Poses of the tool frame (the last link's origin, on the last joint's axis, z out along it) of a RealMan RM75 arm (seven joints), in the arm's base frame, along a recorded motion.
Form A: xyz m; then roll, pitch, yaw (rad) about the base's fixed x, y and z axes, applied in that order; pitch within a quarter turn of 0, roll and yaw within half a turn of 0.
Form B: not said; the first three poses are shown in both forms.
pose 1, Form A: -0.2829 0.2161 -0.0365 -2.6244 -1.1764 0.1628
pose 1, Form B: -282.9 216.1 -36.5 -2.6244 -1.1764 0.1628
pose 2, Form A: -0.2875 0.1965 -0.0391 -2.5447 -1.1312 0.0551
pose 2, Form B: -287.5 196.5 -39.1 -2.5447 -1.1312 0.0551
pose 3, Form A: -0.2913 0.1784 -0.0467 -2.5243 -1.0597 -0.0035
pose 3, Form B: -291.3 178.4 -46.7 -2.5243 -1.0597 -0.0035
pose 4, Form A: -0.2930 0.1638 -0.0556 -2.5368 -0.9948 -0.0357
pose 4, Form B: -293.0 163.8 -55.6 -2.5368 -0.9948 -0.0357
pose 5, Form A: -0.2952 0.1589 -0.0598 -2.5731 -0.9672 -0.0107
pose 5, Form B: -295.2 158.9 -59.8 -2.5731 -0.9672 -0.0107
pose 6, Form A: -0.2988 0.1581 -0.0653 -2.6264 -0.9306 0.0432
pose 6, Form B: -298.8 158.1 -65.3 -2.6264 -0.9306 0.0432
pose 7, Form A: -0.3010 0.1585 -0.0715 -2.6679 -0.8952 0.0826
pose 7, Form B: -301.0 158.5 -71.5 -2.6679 -0.8952 0.0826
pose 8, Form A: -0.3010 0.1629 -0.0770 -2.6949 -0.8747 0.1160
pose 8, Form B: -301.0 162.9 -77.0 -2.6949 -0.8747 0.1160
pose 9, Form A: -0.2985 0.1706 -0.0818 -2.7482 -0.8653 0.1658
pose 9, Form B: -298.5 170.6 -81.8 -2.7482 -0.8653 0.1658
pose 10, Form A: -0.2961 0.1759 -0.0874 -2.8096 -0.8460 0.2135
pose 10, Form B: -296.1 175.9 -87.4 -2.8096 -0.8460 0.2135
